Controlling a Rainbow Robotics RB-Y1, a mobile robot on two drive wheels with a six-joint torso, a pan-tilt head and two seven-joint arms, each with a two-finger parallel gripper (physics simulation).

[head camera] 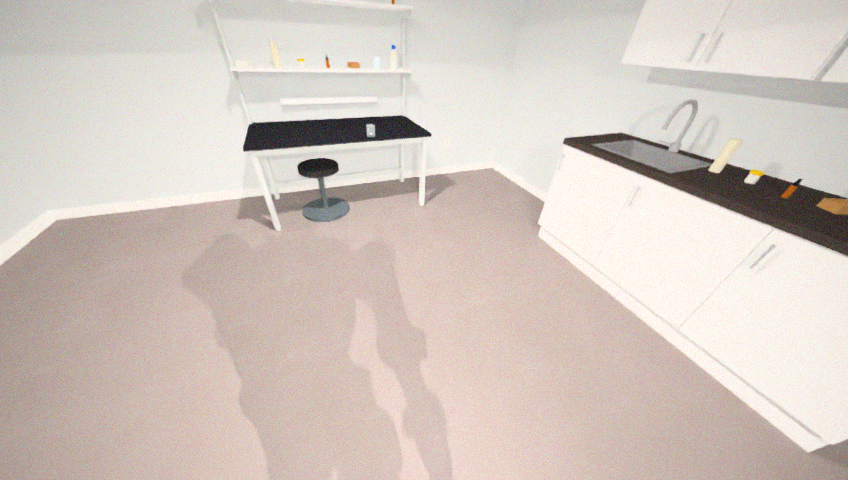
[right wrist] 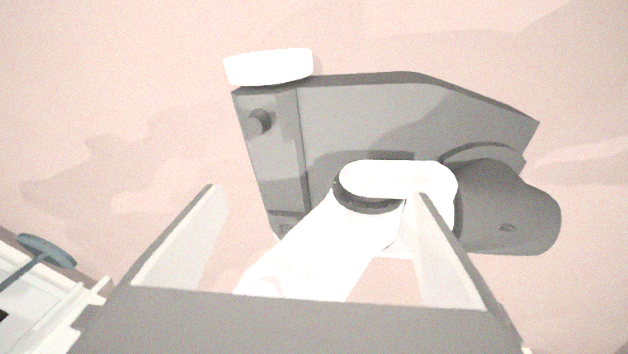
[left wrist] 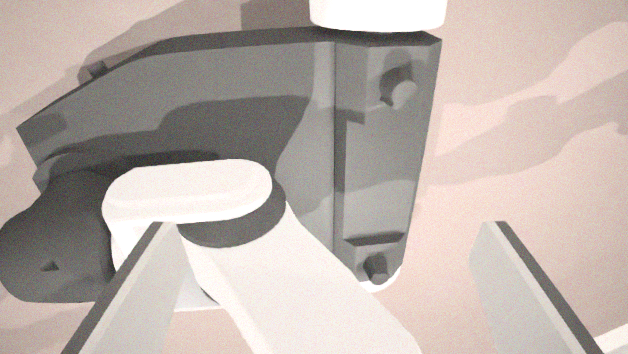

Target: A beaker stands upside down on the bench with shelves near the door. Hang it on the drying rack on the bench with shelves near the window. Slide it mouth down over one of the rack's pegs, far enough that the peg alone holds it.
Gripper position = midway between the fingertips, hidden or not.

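I can see my left gripper (left wrist: 328, 242), and my right gripper (right wrist: 313, 200) as well. There is also a white counter (head camera: 740, 279) in the scene, along with a wall cupboard (head camera: 800, 47).
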